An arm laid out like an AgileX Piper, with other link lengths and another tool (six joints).
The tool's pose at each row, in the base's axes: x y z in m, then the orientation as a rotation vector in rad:
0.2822, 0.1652, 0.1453, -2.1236, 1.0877, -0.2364
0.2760, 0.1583, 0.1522, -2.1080, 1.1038, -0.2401
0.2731, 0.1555, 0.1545, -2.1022, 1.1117, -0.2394
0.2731, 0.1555, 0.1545, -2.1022, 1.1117, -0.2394
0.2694, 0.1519, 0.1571, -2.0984, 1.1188, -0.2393
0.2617, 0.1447, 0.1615, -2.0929, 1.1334, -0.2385
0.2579, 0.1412, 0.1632, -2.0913, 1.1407, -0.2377
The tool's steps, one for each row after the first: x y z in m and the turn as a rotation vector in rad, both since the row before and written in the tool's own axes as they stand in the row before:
0.0003, 0.0018, -0.0114, 0.0083, 0.0061, 0.0148
0.0000, 0.0013, -0.0045, 0.0018, 0.0017, 0.0073
0.0000, 0.0000, 0.0000, 0.0000, 0.0000, 0.0000
0.0001, 0.0019, -0.0055, 0.0006, 0.0022, 0.0058
0.0002, 0.0045, -0.0105, -0.0010, 0.0047, 0.0112
0.0002, 0.0025, -0.0048, -0.0016, 0.0024, 0.0053

